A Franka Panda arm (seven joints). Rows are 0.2 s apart.
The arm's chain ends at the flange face. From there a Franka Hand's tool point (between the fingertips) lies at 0.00 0.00 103.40 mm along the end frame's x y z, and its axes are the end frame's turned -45 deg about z.
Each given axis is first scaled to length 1.
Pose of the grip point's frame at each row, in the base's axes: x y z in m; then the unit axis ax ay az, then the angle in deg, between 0 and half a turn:
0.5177, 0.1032, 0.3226, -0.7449, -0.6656, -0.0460, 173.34
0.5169, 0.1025, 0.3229, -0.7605, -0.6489, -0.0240, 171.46
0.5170, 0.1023, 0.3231, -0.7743, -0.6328, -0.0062, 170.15
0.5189, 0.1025, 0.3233, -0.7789, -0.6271, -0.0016, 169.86
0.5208, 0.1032, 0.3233, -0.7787, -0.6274, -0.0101, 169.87
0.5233, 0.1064, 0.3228, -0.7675, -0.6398, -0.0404, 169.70
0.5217, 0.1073, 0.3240, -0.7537, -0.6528, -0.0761, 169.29
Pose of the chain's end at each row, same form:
0.5186, 0.0880, 0.4249, -0.9437, -0.3302, -0.0202, 171.83
0.5231, 0.0876, 0.4250, -0.9512, -0.3086, 0.0064, 171.06
0.5272, 0.0878, 0.4250, -0.9572, -0.2882, 0.0272, 170.63
0.5301, 0.0881, 0.4251, -0.9591, -0.2812, 0.0325, 170.56
0.5306, 0.0877, 0.4251, -0.9592, -0.2816, 0.0246, 170.20
0.5288, 0.0869, 0.4242, -0.9547, -0.2976, -0.0028, 168.71
0.5225, 0.0826, 0.4244, -0.9483, -0.3154, -0.0345, 166.77

